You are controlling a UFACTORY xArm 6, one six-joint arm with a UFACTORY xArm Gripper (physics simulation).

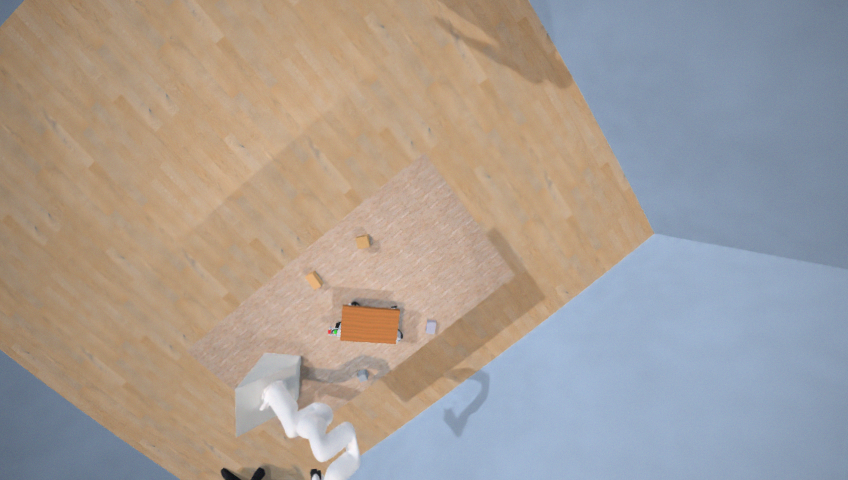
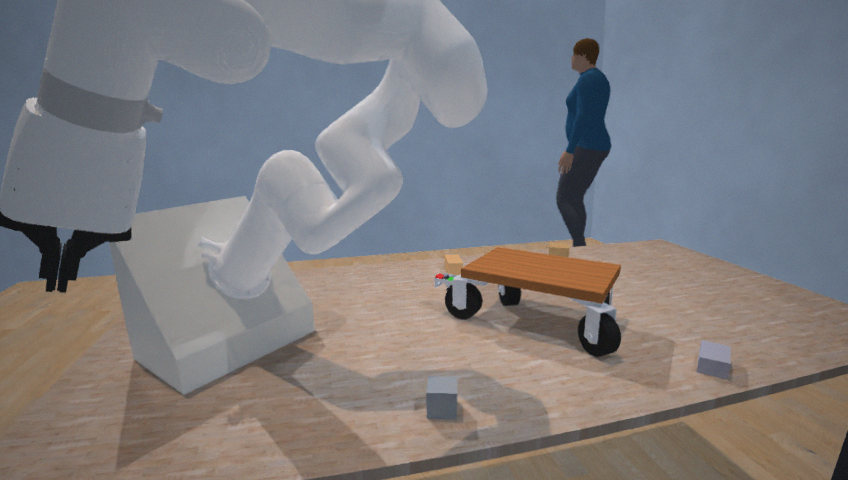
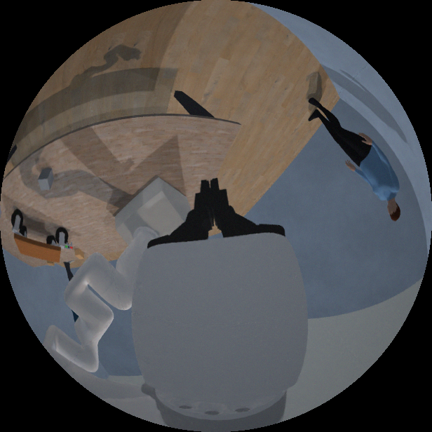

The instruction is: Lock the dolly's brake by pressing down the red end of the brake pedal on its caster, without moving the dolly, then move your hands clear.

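The dolly has an orange-brown wooden deck and black caster wheels, and stands upright on the table. The brake pedal sticks out from the caster at the corner nearest the arm's base. Its red end is at the outer tip, and its green part is nearer the deck. The pedal is too small to tell its tilt surely. My gripper is shut and empty. It hangs in the air beyond the base, far from the dolly and pedal.
The arm's pale wedge base stands between the gripper and the dolly. A grey block, a lilac-grey block and two tan blocks lie around the dolly. People stand off the table.
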